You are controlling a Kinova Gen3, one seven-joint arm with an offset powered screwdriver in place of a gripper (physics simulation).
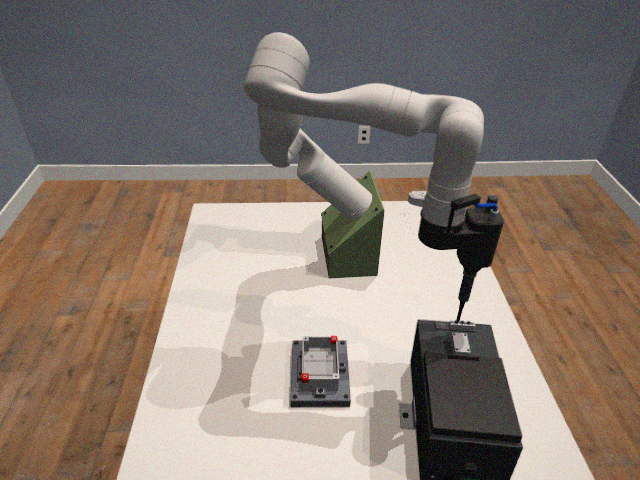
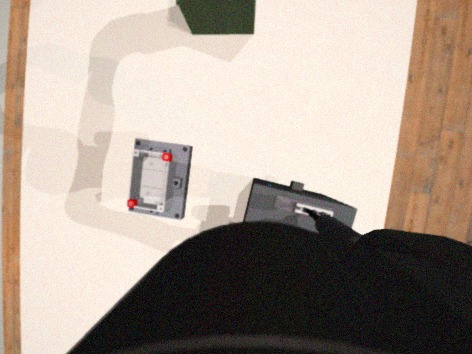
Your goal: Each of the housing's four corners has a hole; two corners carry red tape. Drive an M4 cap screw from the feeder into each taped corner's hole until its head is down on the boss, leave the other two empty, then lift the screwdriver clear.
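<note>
The black screwdriver points down, its tip at the left part of the feeder's light screw strip. Whether a screw is on the tip cannot be made out. Dark screw heads show on the strip to the right of the tip. The black feeder stands at the right. The light grey housing sits open-topped in a dark fixture. Red tape marks its back right corner and front left corner. No screw can be made out in either taped hole.
The dark fixture plate lies on the white table, left of the feeder. The green arm base stands behind. A small bracket sticks out from the feeder's left side. The arm reaches over from the back.
</note>
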